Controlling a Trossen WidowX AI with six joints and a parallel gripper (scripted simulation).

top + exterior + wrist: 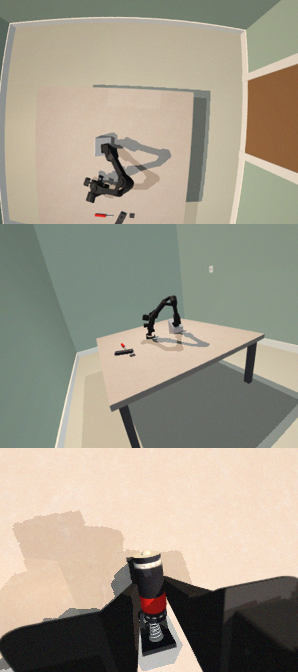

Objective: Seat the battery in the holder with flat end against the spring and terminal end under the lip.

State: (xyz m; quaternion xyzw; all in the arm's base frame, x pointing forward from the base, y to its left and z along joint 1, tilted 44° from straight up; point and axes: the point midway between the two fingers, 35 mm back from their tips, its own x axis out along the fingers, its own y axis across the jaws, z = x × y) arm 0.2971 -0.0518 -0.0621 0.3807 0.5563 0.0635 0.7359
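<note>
My gripper tip is 1 cm below the battery. Also, from my gripper tip: red-handled screwdriver (30 cm ahead, 3 cm to the left, 2 cm below); then small dark block (30 cm ahead, 26 cm to the left, 3 cm below); then black bar (34 cm ahead, 16 cm to the left, 2 cm below).
</note>
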